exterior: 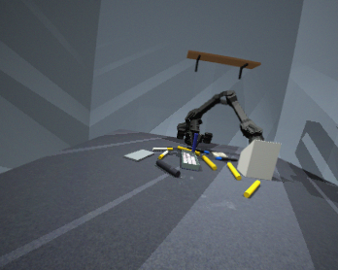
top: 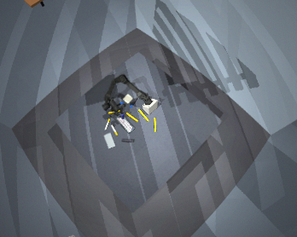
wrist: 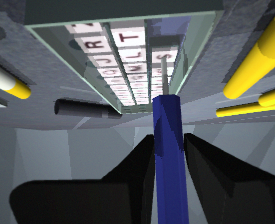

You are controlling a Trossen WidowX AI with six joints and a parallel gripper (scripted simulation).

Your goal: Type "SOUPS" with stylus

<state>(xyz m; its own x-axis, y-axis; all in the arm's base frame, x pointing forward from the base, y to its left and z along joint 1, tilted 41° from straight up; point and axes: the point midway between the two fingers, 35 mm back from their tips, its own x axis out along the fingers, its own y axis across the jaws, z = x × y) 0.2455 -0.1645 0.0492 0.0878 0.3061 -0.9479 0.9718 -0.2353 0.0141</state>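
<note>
The yellow stick lies 70 mm behind my gripper tip, 50 mm to the left of it and 60 mm below it. From my gripper tip the other things lie so: blue stylus: 10 mm below; grey stylus tip: 50 mm below; dark cylinder: 150 mm ahead, 170 mm to the left, 60 mm below.
</note>
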